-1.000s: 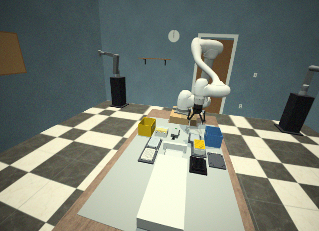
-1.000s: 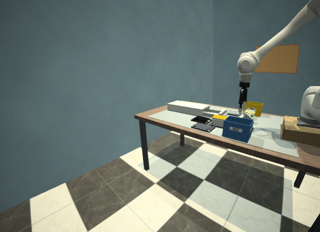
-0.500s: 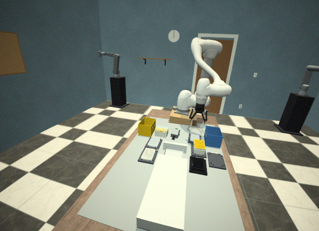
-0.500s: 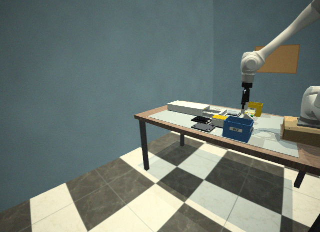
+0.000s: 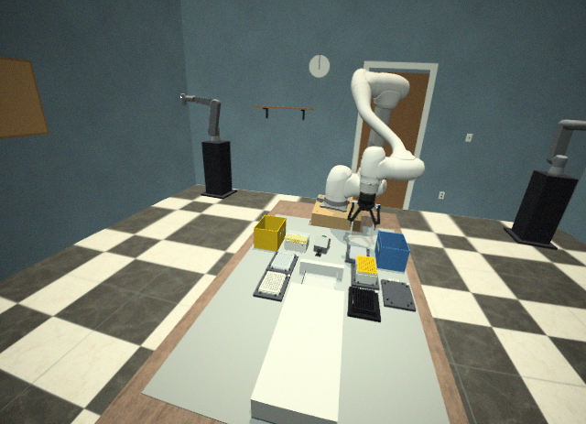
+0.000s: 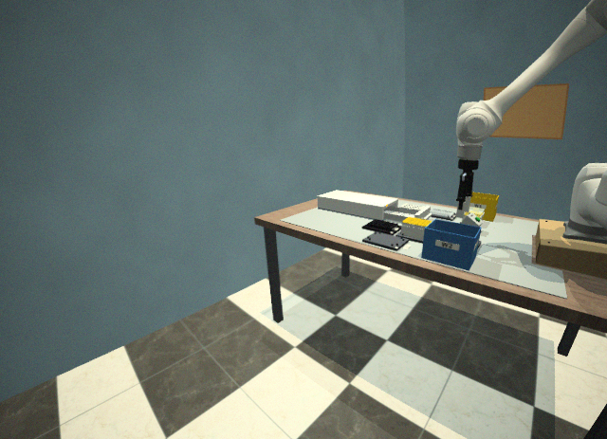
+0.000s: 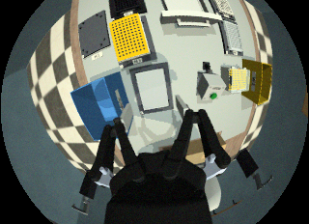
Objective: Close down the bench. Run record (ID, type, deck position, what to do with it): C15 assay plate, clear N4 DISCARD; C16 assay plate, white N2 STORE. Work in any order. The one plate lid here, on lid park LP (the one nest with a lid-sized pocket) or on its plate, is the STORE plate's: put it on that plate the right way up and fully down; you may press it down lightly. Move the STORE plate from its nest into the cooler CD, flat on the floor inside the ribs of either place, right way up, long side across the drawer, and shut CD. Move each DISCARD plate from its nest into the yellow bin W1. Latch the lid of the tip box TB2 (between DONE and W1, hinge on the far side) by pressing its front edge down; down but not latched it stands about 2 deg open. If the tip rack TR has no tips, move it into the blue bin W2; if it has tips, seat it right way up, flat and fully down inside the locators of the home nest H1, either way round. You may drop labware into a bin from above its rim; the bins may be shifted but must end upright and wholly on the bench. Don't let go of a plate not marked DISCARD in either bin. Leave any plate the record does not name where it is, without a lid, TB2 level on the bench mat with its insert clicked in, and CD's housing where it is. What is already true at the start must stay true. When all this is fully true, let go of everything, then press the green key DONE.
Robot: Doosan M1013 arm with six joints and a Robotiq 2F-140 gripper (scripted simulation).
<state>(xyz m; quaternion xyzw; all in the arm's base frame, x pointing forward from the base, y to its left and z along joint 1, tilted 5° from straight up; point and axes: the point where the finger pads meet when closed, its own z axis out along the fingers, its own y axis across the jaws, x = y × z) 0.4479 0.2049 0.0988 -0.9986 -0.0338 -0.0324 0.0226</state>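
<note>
Right now the clear plate lid is 140 mm below my hand. Round my hand: blue bin W2: 20 mm behind, 160 mm to the left, 110 mm below; done key block: 190 mm to the right, 100 mm below; yellow-topped tip rack: 170 mm ahead, 40 mm to the left, 100 mm below.
</note>
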